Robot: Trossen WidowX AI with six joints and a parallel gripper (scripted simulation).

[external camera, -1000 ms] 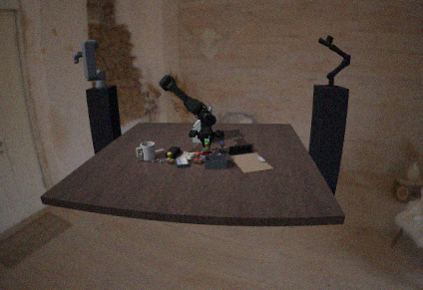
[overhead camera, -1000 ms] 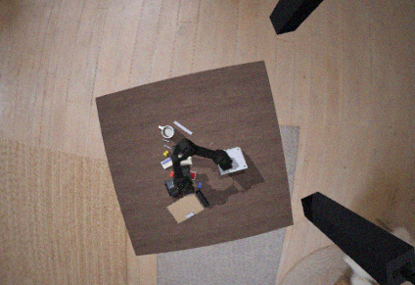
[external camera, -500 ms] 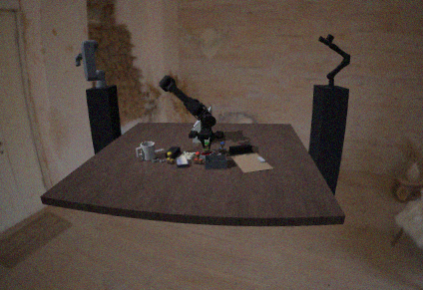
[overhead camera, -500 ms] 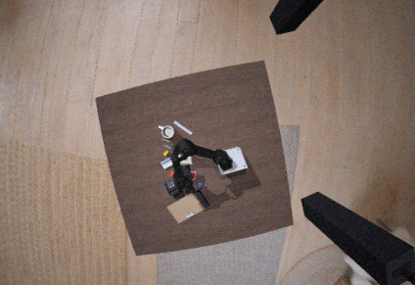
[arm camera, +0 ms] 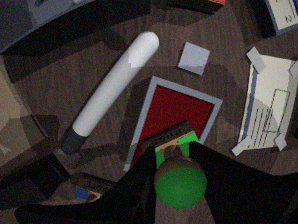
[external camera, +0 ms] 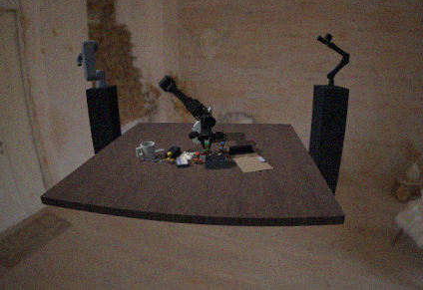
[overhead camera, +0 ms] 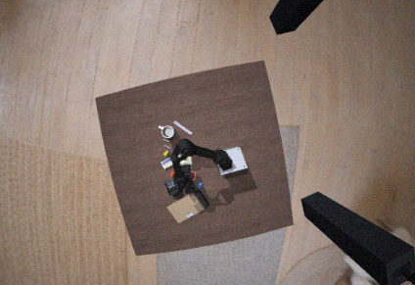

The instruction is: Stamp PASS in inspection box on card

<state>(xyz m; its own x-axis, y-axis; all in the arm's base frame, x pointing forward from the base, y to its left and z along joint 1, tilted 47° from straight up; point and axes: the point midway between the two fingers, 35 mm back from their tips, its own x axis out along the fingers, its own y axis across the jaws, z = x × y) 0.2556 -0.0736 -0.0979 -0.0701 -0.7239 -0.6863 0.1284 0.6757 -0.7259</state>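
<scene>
Now: gripper tip right at the green-knobbed stamp. From my gripper tip the other things lie so: white marker 6 cm to the left, 3 cm below, 3 cm ahead; red ink pad 3 cm below; blue-knobbed stamp 9 cm to the left, 5 cm behind, 2 cm below.
</scene>
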